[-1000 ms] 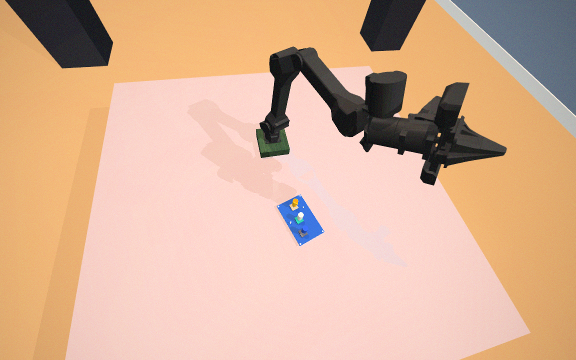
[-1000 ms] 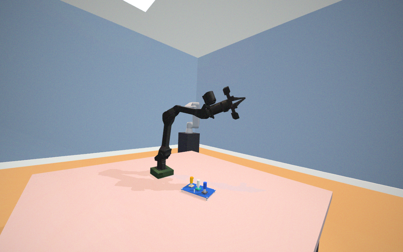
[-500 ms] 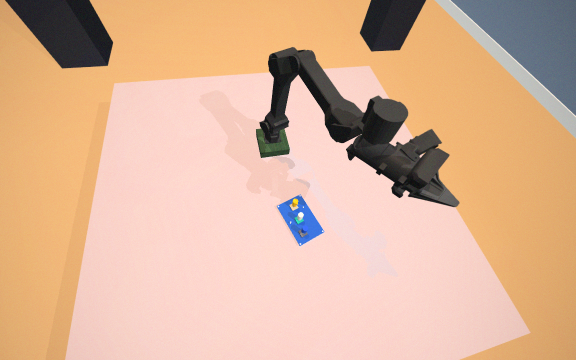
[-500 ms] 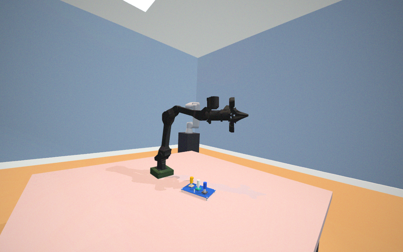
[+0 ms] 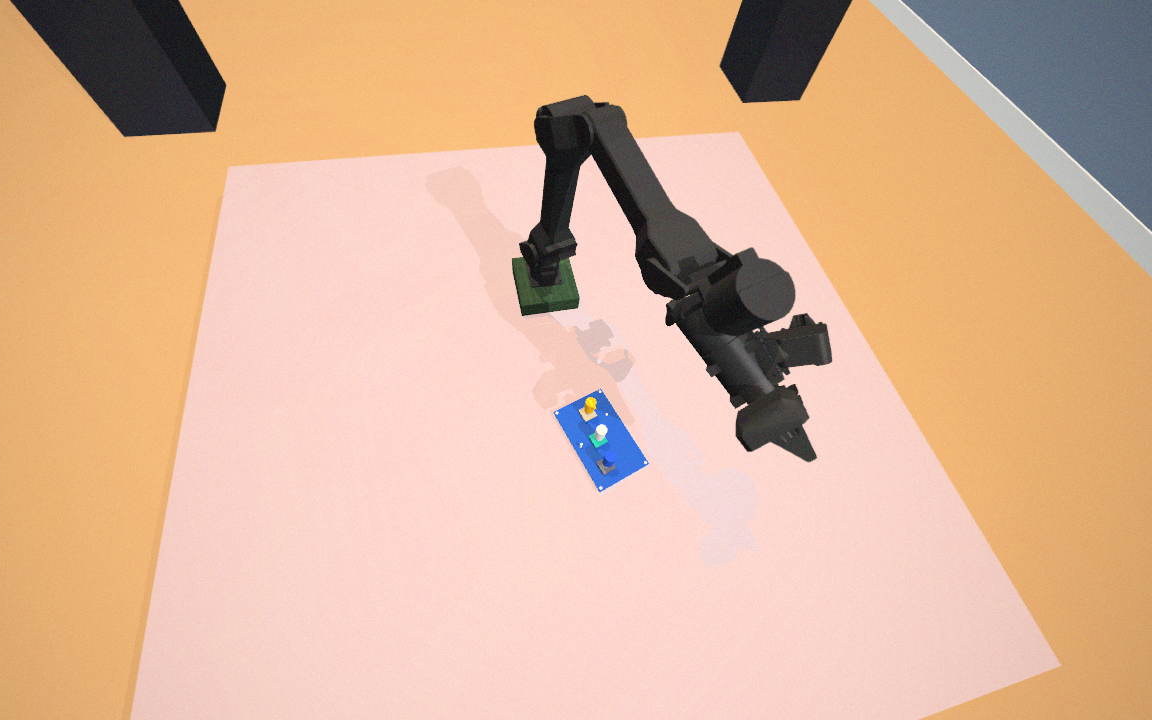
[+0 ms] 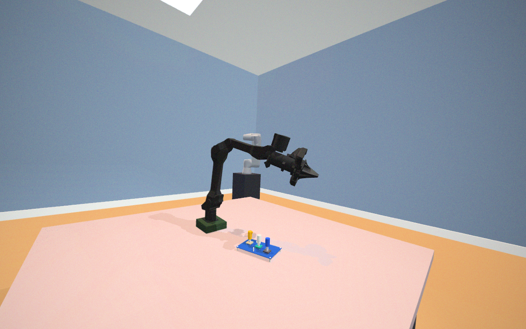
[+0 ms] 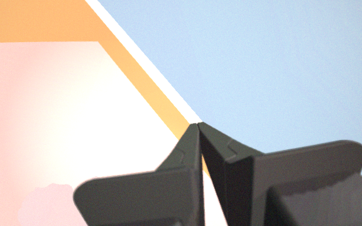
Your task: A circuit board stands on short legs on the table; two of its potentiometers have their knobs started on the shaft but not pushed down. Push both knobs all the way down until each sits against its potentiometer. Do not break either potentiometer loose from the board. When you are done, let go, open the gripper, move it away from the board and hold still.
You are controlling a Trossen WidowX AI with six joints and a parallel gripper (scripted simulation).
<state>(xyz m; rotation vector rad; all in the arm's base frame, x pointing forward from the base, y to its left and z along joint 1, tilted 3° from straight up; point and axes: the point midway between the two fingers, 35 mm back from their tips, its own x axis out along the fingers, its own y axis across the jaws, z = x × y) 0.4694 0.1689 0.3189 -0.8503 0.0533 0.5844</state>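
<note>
My gripper tip is now 260 mm above the orange knob, 210 mm past it and 160 mm to the left of it. Round my gripper tip: white knob 260 mm below, 160 mm to the right, 160 mm behind.
</note>
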